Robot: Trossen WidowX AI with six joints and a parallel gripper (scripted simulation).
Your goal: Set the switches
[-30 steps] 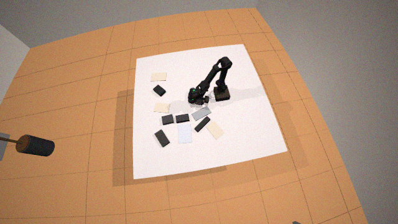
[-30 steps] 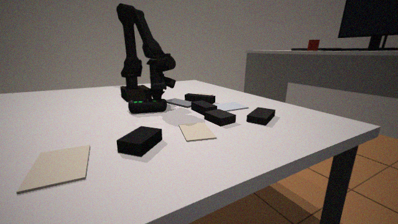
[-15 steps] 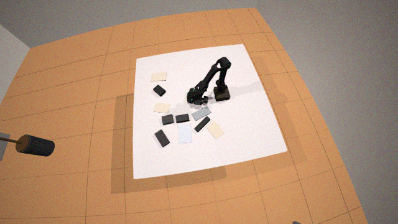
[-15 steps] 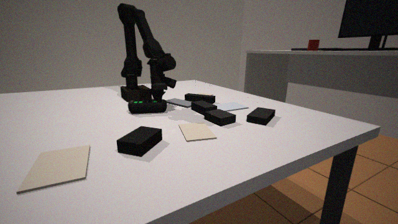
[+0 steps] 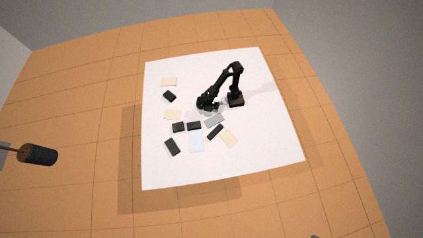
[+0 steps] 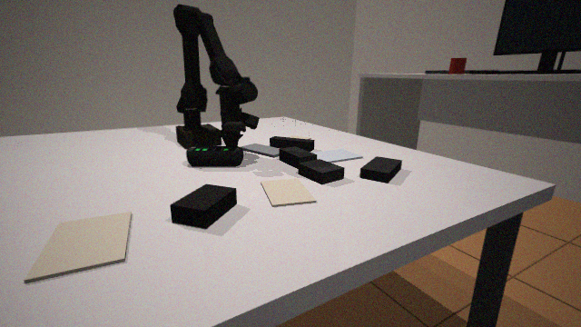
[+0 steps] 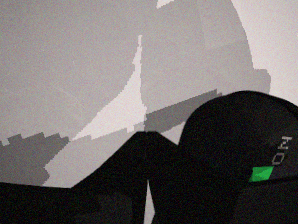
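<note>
Now: gripper tip 120 mm to the right of the grey plate and 70 mm past it. Round my gripper tip: long dark block 230 mm to the left, 70 mm behind, 10 mm above; pale blue plate 300 mm to the left, 80 mm ahead.
</note>
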